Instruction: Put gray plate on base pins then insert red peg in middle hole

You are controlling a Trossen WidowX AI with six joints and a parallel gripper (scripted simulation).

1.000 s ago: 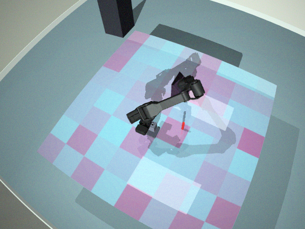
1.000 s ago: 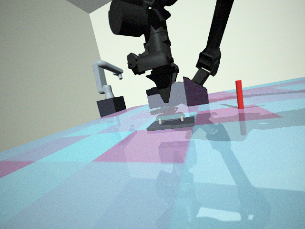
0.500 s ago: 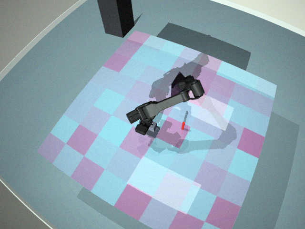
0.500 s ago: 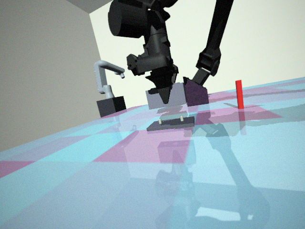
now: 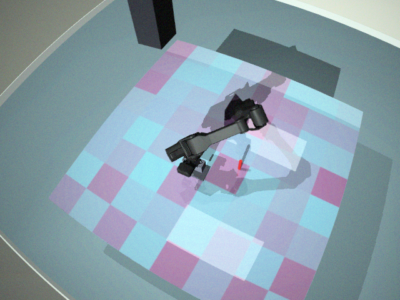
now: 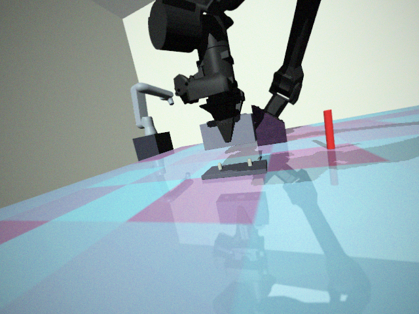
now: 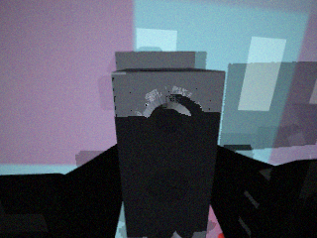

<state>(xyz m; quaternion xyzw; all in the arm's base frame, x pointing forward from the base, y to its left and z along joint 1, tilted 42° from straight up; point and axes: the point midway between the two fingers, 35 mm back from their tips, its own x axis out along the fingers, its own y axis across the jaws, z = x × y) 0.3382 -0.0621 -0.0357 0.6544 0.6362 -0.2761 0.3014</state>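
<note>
Now: the dark base 5 cm below my gripper tip. From my gripper tip the other things lie so: red peg 10 cm behind, 18 cm to the left, 2 cm below; then gray plate 3 cm above.
</note>
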